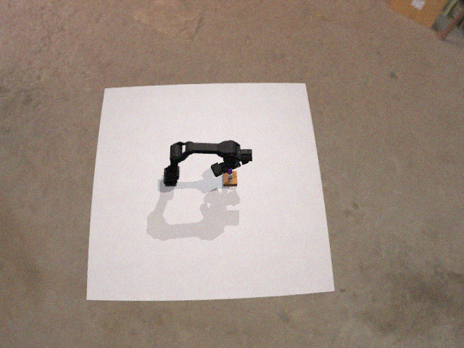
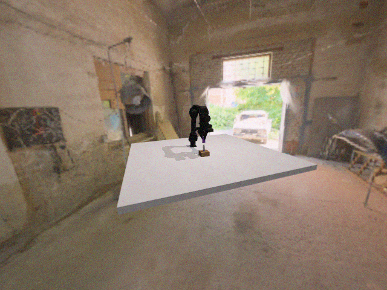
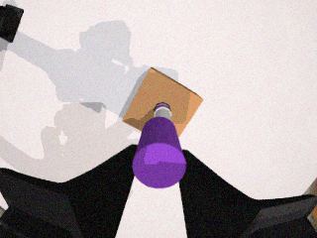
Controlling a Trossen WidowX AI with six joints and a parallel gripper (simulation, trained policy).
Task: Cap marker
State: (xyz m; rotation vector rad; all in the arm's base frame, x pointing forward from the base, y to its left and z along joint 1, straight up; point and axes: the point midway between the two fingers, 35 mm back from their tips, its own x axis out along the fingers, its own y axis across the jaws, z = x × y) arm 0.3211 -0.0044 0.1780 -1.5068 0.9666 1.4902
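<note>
Now: gripper tip 1 cm short of the brown holder block and 12 cm above it. The rest, counted from my gripper tip: purple cap: right at my gripper tip.
</note>
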